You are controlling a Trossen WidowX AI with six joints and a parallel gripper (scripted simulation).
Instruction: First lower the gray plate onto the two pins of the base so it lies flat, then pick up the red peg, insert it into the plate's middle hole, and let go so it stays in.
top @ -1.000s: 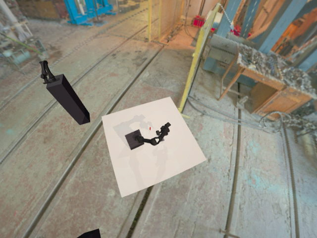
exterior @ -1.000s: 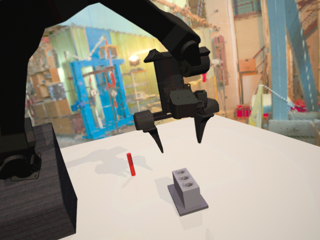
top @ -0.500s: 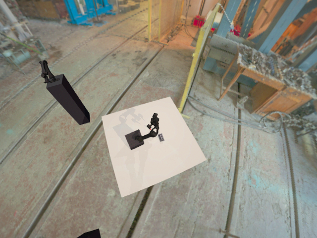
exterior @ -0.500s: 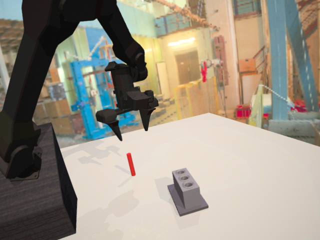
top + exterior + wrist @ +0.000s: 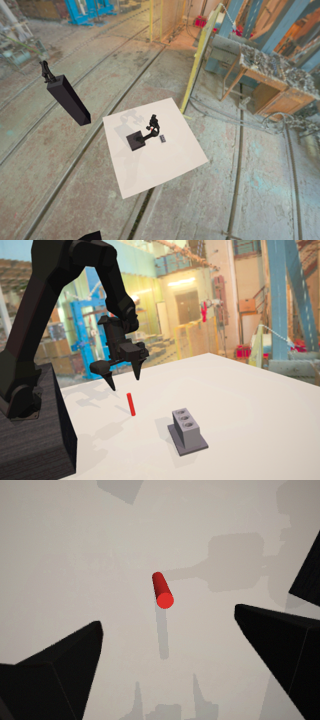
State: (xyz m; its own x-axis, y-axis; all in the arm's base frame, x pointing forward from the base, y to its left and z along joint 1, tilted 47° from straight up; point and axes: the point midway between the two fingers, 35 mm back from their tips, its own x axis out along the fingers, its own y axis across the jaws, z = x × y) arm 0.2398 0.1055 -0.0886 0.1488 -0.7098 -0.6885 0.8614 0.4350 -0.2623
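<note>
The red peg lies 70 mm below my gripper tip. The rest, counted from my gripper tip: gray base (180 mm to the right, 120 mm ahead, 100 mm below); gray plate (190 mm to the right, 120 mm ahead, 60 mm below).
</note>
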